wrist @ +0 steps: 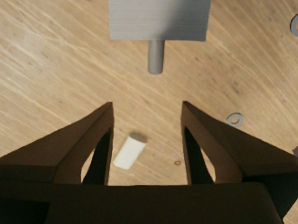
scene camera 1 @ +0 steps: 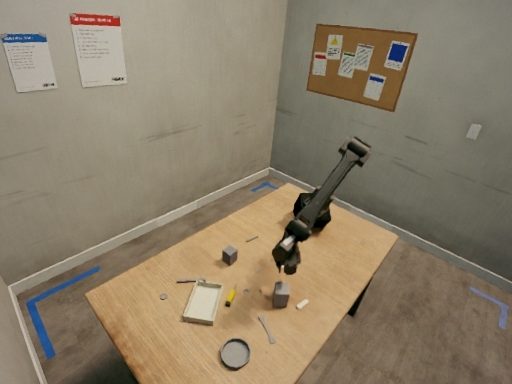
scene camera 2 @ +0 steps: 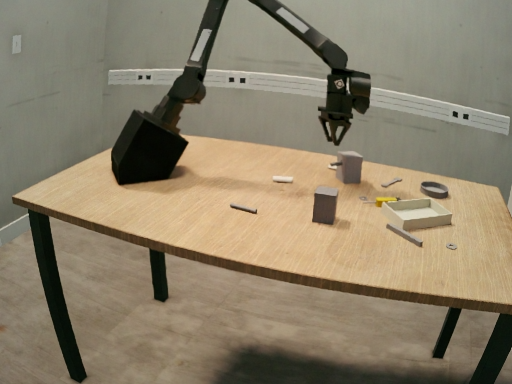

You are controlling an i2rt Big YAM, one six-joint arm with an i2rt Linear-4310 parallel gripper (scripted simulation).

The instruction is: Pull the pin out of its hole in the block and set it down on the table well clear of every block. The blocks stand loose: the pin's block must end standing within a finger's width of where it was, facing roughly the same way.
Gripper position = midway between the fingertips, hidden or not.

In view: the gripper [scene camera 2: 333, 143], a grey block [scene camera 2: 349, 172], a grey block [scene camera 2: 324, 209] and a white tray [scene camera 2: 419, 213].
The white tray shows as well in scene camera 1 [scene camera 1: 204, 301]. The gripper is seen too in the wrist view [wrist: 147, 111]. The wrist view misses the white tray: it is out of frame.
